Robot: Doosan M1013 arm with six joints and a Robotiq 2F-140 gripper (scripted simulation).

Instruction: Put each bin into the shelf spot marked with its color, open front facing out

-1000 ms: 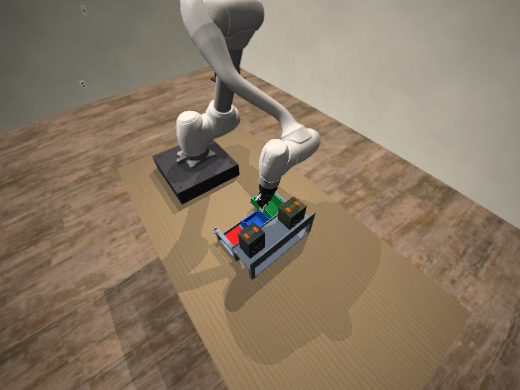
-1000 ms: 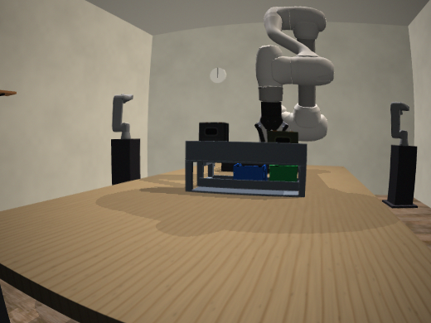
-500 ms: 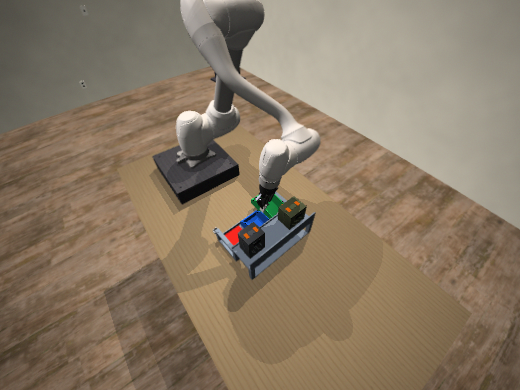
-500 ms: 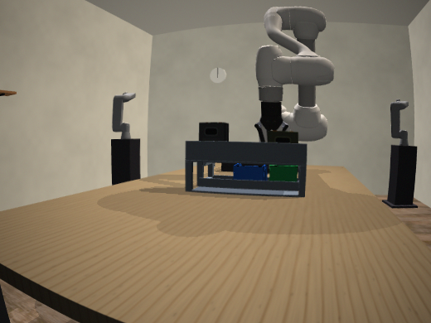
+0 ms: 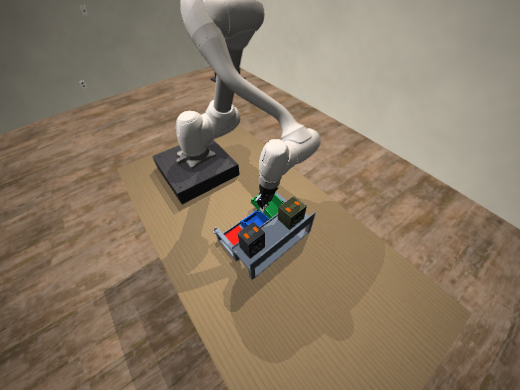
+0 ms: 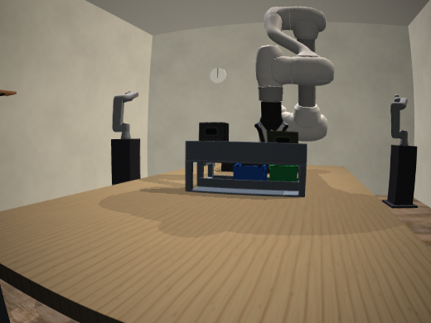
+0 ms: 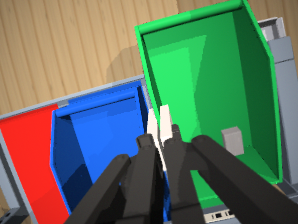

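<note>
My gripper is now 1 cm past the green bin, 5 cm to the right of it and 4 cm above it. The rest, counted from my hand: blue bin (4 cm ahead, 7 cm to the right, 5 cm below); then olive box (14 cm ahead, 4 cm to the left, 5 cm above); then black box (13 cm ahead, 19 cm to the right, 7 cm above).
</note>
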